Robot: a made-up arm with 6 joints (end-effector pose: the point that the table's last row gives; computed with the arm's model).
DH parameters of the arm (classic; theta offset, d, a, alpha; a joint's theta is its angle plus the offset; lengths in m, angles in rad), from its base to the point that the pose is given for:
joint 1: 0 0.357 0 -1.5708
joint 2: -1.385 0 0.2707 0
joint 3: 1.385 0 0.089 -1.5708
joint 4: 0 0.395 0 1.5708
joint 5: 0 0 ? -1.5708
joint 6: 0 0.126 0 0
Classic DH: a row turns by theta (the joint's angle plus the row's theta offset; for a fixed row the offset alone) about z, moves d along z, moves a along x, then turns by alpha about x.
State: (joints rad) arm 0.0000 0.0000 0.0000 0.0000 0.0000 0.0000
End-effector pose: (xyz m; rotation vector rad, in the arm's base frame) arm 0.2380 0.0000 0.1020 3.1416 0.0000 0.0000
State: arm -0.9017 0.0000 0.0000 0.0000 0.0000 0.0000
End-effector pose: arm 0.1476 -0.1867 0.1020 2.8277 -1.3689 0.0000
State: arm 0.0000 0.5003 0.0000 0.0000 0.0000 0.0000
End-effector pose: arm 0.0865 0.0000 0.0191 3.0438 0.0000 -0.7777
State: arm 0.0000 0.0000 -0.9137 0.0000 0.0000 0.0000
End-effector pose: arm 0.5774 0.0000 0.4537 2.8194 0.0000 1.3858
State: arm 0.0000 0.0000 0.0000 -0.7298 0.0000 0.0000
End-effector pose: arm 0.2128 0.0660 0.1020 2.9347 1.1211 0.0000
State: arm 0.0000 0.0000 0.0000 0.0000 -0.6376 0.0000
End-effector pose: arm 0.2936 0.0000 0.1857 2.9833 0.0000 0.9847
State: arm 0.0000 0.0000 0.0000 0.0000 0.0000 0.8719
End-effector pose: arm 0.2380 0.0000 0.1020 2.8478 -1.3266 0.0000
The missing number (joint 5, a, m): 0.099
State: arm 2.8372 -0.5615 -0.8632 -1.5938 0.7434 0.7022
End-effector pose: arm -0.4375 0.1504 0.6164 -0.0638 -1.9092 -1.4829
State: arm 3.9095 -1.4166 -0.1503 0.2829 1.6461 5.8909
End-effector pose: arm -0.1388 -0.1857 0.4066 -1.6492 2.4890 -0.3957
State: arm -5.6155 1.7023 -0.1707 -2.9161 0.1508 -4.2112
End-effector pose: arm -0.2280 -0.1573 0.2396 -1.6872 -1.6395 1.9463
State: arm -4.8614 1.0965 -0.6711 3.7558 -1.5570 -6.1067
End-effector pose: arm -0.0543 0.1324 0.1690 0.2188 -1.2901 1.0328
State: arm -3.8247 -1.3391 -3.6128 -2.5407 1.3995 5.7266
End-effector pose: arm 0.5849 -0.3978 0.1724 -2.5773 0.3275 -0.3851
